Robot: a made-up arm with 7 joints. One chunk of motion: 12 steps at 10 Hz.
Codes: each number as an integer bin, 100 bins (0 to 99) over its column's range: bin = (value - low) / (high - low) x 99, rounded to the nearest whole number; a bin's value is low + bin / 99 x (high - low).
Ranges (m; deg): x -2..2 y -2..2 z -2..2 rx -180..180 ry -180..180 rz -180..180
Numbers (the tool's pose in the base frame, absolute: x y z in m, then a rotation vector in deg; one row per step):
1: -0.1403 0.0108 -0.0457 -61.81 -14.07 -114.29
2: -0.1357 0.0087 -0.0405 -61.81 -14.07 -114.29
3: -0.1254 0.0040 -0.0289 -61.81 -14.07 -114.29
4: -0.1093 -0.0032 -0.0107 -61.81 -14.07 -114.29
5: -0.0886 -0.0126 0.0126 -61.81 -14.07 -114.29
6: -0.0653 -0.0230 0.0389 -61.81 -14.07 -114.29
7: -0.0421 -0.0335 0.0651 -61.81 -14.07 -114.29
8: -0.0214 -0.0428 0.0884 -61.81 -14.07 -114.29
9: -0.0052 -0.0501 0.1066 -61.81 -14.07 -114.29
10: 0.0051 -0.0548 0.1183 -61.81 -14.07 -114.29
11: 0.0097 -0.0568 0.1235 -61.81 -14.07 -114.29
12: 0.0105 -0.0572 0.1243 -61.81 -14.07 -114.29
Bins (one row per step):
1: 46 50 48 33 46 18
2: 46 50 48 33 46 18
3: 46 50 49 33 46 18
4: 47 49 49 33 46 18
5: 47 49 50 33 46 18
6: 48 49 50 33 46 18
7: 48 49 51 33 46 18
8: 49 48 52 33 46 18
9: 49 48 52 33 46 18
10: 50 48 52 33 46 18
11: 50 48 53 33 46 18
12: 50 48 53 33 46 18

